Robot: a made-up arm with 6 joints. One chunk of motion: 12 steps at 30 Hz.
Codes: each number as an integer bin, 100 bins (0 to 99) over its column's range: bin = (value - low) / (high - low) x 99, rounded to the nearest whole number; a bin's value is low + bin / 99 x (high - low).
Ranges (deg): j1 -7.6..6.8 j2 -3..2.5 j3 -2..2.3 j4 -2.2..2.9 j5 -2..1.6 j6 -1.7..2
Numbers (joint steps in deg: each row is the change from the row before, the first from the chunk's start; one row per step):
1: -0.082 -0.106 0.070 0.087 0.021 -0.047
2: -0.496 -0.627 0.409 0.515 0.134 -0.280
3: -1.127 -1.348 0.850 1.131 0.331 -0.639
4: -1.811 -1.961 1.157 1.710 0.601 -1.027
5: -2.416 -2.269 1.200 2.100 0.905 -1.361
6: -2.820 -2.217 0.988 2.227 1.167 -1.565
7: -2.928 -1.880 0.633 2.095 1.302 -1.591
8: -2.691 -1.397 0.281 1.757 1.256 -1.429
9: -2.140 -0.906 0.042 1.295 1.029 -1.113
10: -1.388 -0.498 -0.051 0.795 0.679 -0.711
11: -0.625 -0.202 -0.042 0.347 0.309 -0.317
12: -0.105 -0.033 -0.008 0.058 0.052 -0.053
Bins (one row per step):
1: 52 52 48 44 56 44
2: 49 43 55 53 59 38
3: 45 30 66 65 64 28
4: 40 19 73 76 72 18
5: 36 13 74 83 80 9
6: 33 14 69 86 87 4
7: 32 20 61 83 91 3
8: 34 29 53 77 90 7
9: 38 38 47 68 83 16
10: 43 45 45 58 74 26
11: 48 50 45 49 63 37
12: 52 53 46 44 56 44

